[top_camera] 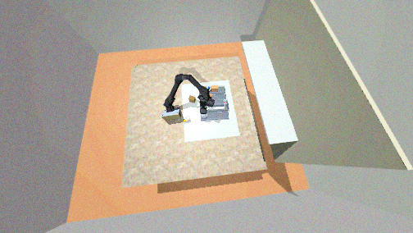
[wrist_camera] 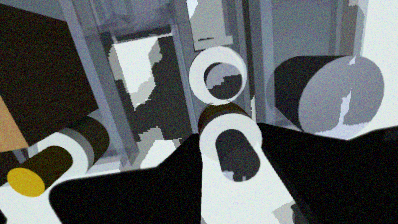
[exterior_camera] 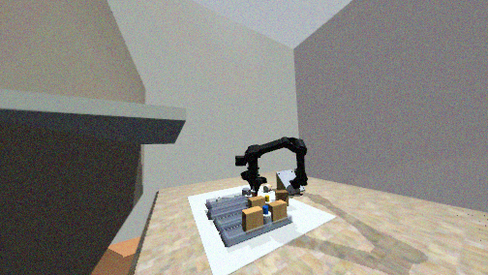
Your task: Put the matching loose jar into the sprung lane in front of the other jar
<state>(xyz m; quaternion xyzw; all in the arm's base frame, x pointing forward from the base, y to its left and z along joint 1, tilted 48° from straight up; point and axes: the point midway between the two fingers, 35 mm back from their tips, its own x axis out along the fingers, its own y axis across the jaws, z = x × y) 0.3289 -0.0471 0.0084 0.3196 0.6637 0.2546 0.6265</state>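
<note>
My gripper tip is now 6 cm short of the white mat and 5 cm above it. Round my gripper tip: wide grey cylinder 8 cm to the right, 2 cm below; grey rack 14 cm ahead, 3 cm below, 1 cm to the left.
</note>
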